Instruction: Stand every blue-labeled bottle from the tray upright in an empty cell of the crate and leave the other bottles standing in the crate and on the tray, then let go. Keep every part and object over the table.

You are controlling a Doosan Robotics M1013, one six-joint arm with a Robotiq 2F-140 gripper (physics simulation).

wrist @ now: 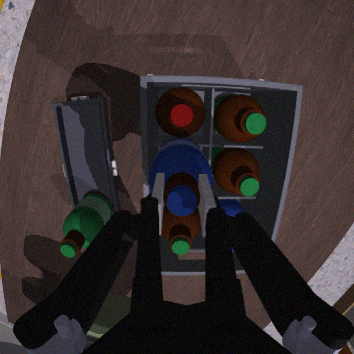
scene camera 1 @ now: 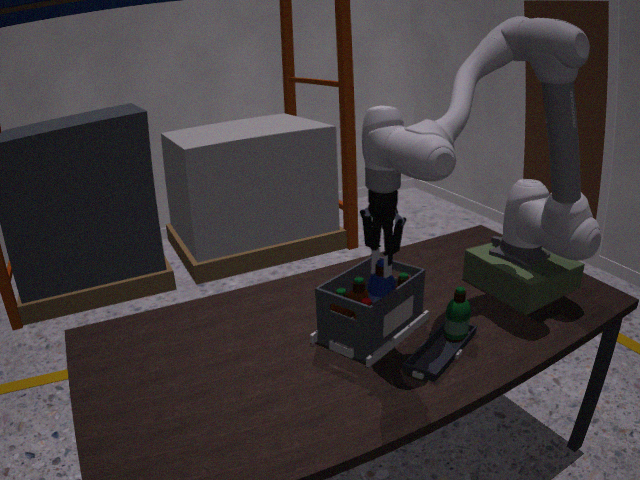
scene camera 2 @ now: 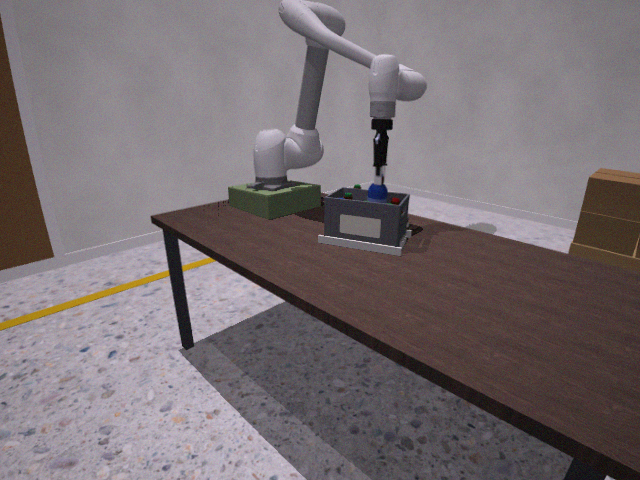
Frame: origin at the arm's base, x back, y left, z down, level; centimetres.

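Seen in the pictures: gripper, fingertip midpoint: (wrist: 180, 185) (scene camera 1: 381, 274) (scene camera 2: 379, 183); arm's base at its link origin: (scene camera 1: 520, 255) (scene camera 2: 271, 186).
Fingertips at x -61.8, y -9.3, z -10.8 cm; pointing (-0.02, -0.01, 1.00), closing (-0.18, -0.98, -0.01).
Offsets run from my fingertips to a thing's middle. "spot": to the spot under its first point. Level surfaces: height alone.
My gripper (scene camera 1: 381, 265) (scene camera 2: 379, 178) (wrist: 180, 185) is shut on the neck of a blue-labeled bottle @(dy -0.1, dx +0.4, dz +4.0 cm) (scene camera 1: 381, 287) (scene camera 2: 377, 192) (wrist: 180, 159). The bottle is upright, partly inside the grey crate @(dy +3.1, dx +3.7, dz +12.5 cm) (scene camera 1: 343, 333) (scene camera 2: 335, 224) (wrist: 220, 81), its blue shoulder above the rim in scene camera 2; its base is hidden. Around it in the crate stand a red-capped brown bottle @(dy +1.2, dx -6.5, dz +12.7 cm) (wrist: 167, 107) and green-capped brown bottles @(dy -7.7, dx -7.6, dz +12.7 cm) (wrist: 235, 117) @(dy -9.5, dx +0.5, dz +12.7 cm) (wrist: 232, 167) @(dy -2.5, dx +11.7, dz +12.7 cm) (wrist: 180, 226). Another blue thing @(dy -10.8, dx +9.9, dz +12.7 cm) (wrist: 231, 207) shows partly behind a finger. A green bottle @(dy +14.9, dx +17.0, dz +13.0 cm) (scene camera 1: 458, 316) (wrist: 90, 220) stands on the dark tray @(spot: dy +17.0, dx +3.2, dz +20.8 cm) (scene camera 1: 430, 357) (wrist: 82, 145).
The crate sits within white edge strips (scene camera 1: 392, 345) (scene camera 2: 359, 244) on the brown table @(dz +21.3 cm) (scene camera 1: 206, 392) (scene camera 2: 465, 299). The arm's green base block (scene camera 1: 496, 284) (scene camera 2: 273, 201) is beyond the tray. The tray lies close beside the crate.
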